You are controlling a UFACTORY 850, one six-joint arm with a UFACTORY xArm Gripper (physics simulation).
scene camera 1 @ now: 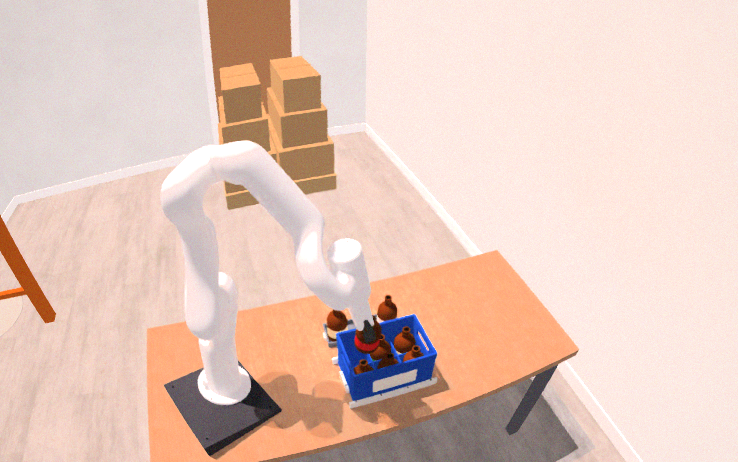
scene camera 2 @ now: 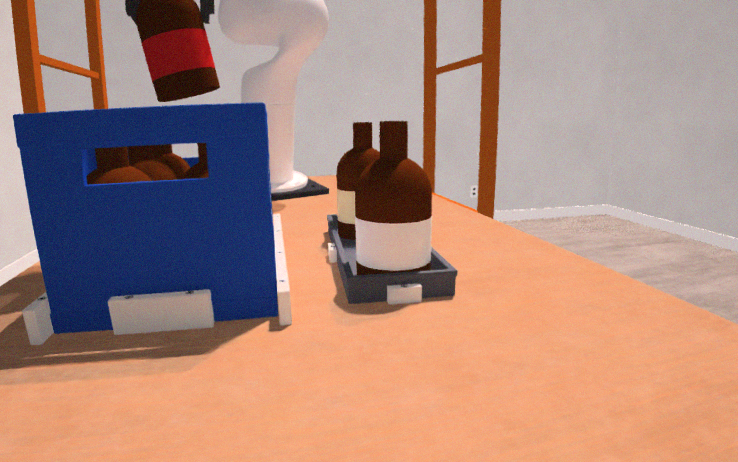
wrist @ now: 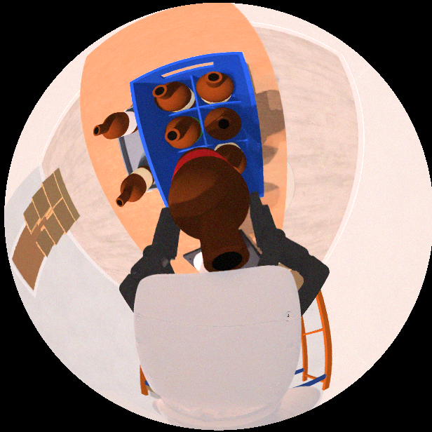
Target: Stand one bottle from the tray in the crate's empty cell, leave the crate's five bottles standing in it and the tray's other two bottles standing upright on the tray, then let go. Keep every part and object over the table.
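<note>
My gripper [scene camera 1: 368, 329] [scene camera 2: 169, 9] [wrist: 210, 209] is shut on a brown bottle with a red label [scene camera 1: 367, 343] [scene camera 2: 177, 51] [wrist: 207, 192]. In scene view 2 the bottle hangs tilted, its base above the rim of the blue crate [scene camera 1: 363, 385] [scene camera 2: 152, 234] [wrist: 150, 150]. Five brown bottles stand in the crate, such as one in a far cell [wrist: 216, 87] and one beside the held bottle [wrist: 233, 159]. The held bottle hides the remaining near-left cell in the wrist view. A cream-label bottle [scene camera 1: 336, 320] [scene camera 2: 345, 207] [wrist: 134, 187] and a white-label bottle [scene camera 1: 387, 309] [scene camera 2: 393, 217] [wrist: 117, 125] stand upright on the grey tray [scene camera 2: 375, 288] [wrist: 131, 152].
White blocks [scene camera 1: 394, 393] [scene camera 2: 160, 312] border the crate's foot on the wooden table [scene camera 1: 462, 305] [scene camera 2: 490, 370]. The tray lies close alongside the crate. The arm's dark base plate [scene camera 1: 217, 430] is at the table's other end. Stacked cartons [scene camera 1: 302, 125] stand on the floor beyond.
</note>
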